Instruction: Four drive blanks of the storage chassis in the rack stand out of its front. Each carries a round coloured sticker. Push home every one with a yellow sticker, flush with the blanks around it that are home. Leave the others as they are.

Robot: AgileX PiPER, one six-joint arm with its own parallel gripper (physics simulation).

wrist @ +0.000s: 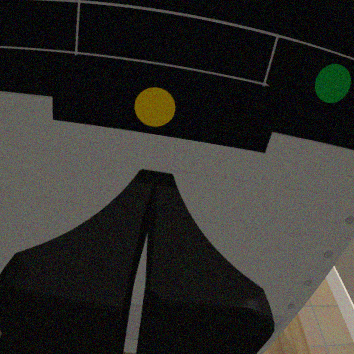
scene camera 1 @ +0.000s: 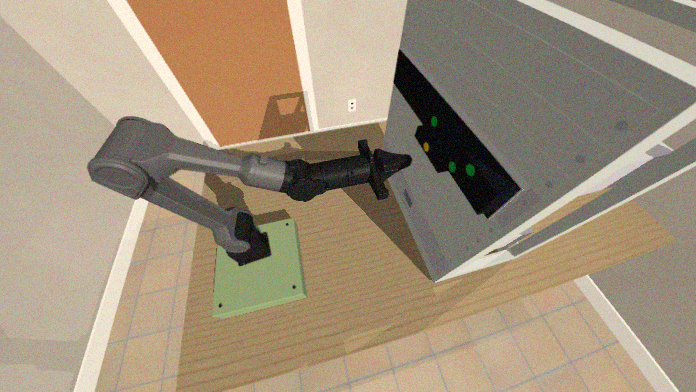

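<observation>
The black storage chassis (scene camera 1: 412,82) sits in the grey rack. A blank with a yellow sticker (scene camera 1: 426,147) (wrist: 155,107) stands out of the front, its lower edge stepped out past its neighbours. One green sticker (scene camera 1: 434,121) is above it in the scene view; two more, one green sticker (scene camera 1: 452,167) and another green sticker (scene camera 1: 470,170), are to its lower right. In the wrist view a green sticker (wrist: 333,83) shows at the right. How far the green-marked blanks stand out is hard to tell. My gripper (scene camera 1: 410,160) (wrist: 153,191) is shut and empty, its tips apart from the chassis, below the yellow sticker in the wrist view.
The grey rack (scene camera 1: 525,95) rises at the right, with a grey panel (scene camera 1: 442,210) (wrist: 240,200) below the chassis. The arm stands on a green base plate (scene camera 1: 260,292) on the wooden table (scene camera 1: 350,280). An orange door (scene camera 1: 225,60) is behind.
</observation>
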